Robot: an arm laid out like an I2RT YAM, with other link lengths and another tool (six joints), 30 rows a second.
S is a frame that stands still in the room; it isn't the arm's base.
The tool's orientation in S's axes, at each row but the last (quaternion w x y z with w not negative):
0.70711 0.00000 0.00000 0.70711
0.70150 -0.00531 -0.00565 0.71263
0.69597 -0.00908 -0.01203 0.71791
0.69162 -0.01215 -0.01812 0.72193
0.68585 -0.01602 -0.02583 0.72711
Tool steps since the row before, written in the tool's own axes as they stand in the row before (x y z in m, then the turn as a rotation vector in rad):
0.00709 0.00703 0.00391 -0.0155 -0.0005 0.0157
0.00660 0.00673 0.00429 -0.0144 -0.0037 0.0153
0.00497 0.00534 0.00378 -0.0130 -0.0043 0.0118
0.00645 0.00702 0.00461 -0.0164 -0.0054 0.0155
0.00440 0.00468 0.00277 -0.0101 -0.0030 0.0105
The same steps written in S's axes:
-0.00703 0.00709 0.00391 0.0005 -0.0155 0.0157
-0.00690 0.00649 0.00419 0.0037 -0.0143 0.0154
-0.00560 0.00478 0.00364 0.0043 -0.0129 0.0119
-0.00748 0.00610 0.00435 0.0054 -0.0163 0.0156
-0.00508 0.00408 0.00254 0.0030 -0.0101 0.0105

